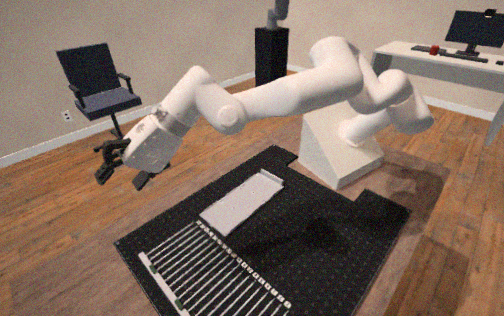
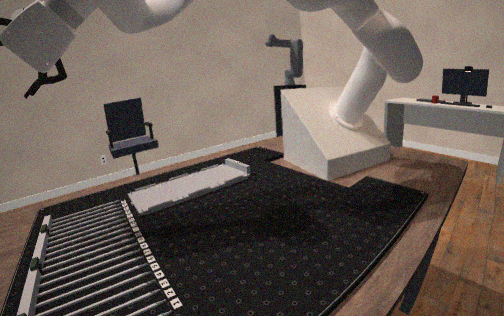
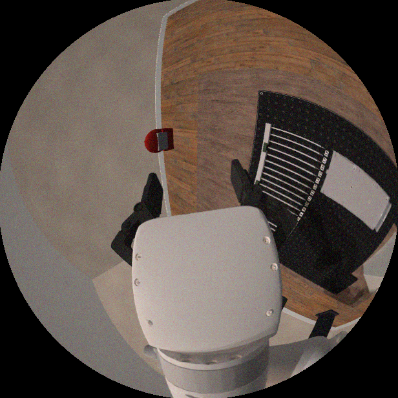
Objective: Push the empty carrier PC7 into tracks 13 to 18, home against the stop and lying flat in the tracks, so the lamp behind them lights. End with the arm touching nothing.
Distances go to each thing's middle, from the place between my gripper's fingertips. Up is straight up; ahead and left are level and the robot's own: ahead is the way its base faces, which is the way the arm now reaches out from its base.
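Scene:
Carrier PC7 (image 2: 148,199): 40 mm to the right of my hand, 310 mm below it, 360 mm behind it.

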